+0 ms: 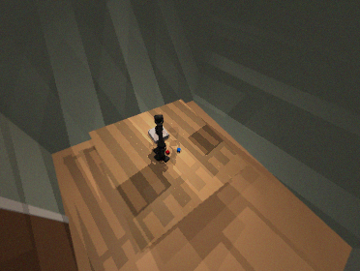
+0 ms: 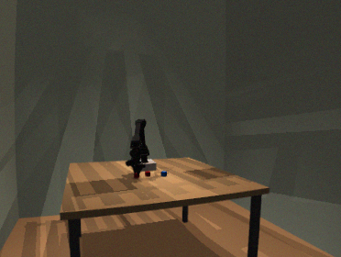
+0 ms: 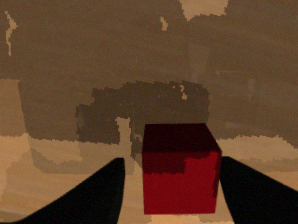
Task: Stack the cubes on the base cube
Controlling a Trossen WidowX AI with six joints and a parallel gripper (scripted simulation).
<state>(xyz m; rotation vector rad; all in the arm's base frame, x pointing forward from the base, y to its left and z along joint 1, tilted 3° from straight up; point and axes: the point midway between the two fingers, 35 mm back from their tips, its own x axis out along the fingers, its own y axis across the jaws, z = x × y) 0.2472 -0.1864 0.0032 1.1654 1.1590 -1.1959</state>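
Now: gripper tip 5 cm short of the blue base cube and 21 cm to the right of it.
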